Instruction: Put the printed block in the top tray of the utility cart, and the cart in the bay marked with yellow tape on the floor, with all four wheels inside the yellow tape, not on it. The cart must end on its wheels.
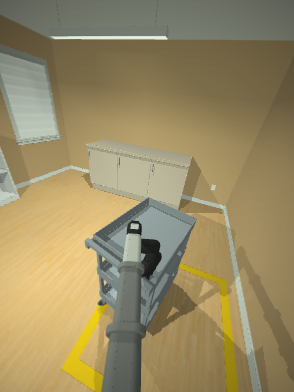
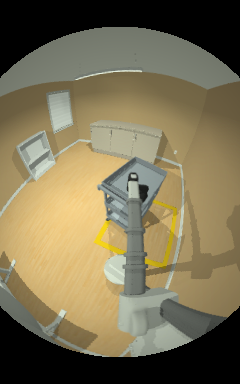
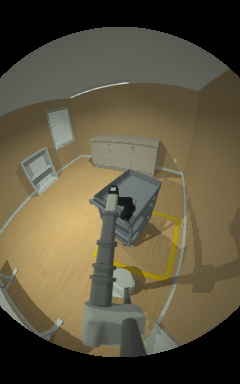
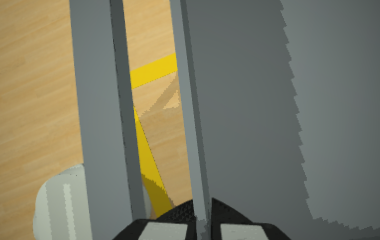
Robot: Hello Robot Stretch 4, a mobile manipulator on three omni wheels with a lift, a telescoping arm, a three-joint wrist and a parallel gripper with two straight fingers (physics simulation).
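The grey utility cart (image 1: pixel 172 220) (image 2: pixel 151 172) (image 3: pixel 142 186) (image 4: pixel 340 100) stands upright, turned at an angle. It overlaps the far left part of the yellow tape bay (image 1: pixel 227 330) (image 2: pixel 172 235) (image 3: pixel 176 245) (image 4: pixel 147 160) and reaches out past the far tape line. One wheel (image 1: pixel 102 302) shows beside the left tape; the other wheels are hidden or unclear. My gripper (image 1: pixel 149 272) (image 2: pixel 142 199) (image 3: pixel 126 215) (image 4: pixel 204 215) is shut on the wall of the top tray at the handle end. The handle bar (image 4: pixel 102 110) runs beside that wall. The printed block does not show.
A low cabinet (image 1: pixel 135 172) (image 2: pixel 120 142) (image 3: pixel 120 156) stands against the back wall behind the cart. A white shelf unit (image 2: pixel 41 158) stands at the left wall. My round white base (image 2: pixel 115 270) (image 3: pixel 123 283) (image 4: pixel 57 205) is near the bay's front tape. The right wall runs close beside the bay.
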